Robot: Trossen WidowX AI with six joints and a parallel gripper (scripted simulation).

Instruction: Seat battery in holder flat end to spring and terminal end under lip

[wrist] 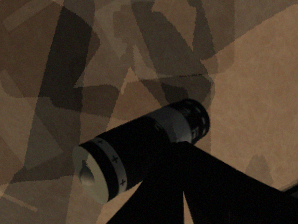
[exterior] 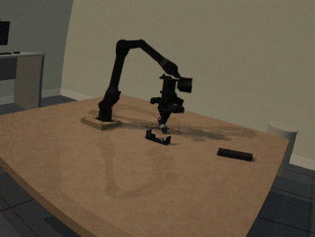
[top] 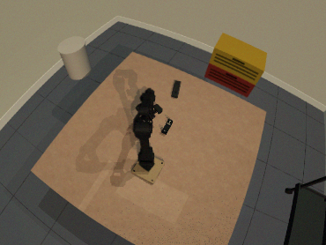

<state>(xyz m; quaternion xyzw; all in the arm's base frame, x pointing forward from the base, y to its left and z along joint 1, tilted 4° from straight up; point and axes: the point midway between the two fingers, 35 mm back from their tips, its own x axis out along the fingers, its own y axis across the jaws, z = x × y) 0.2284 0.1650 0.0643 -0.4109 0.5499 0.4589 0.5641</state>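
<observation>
Now: the spring coil 100 mm ahead of my gripper tip, 100 mm to the right of it and 30 mm below it.
</observation>
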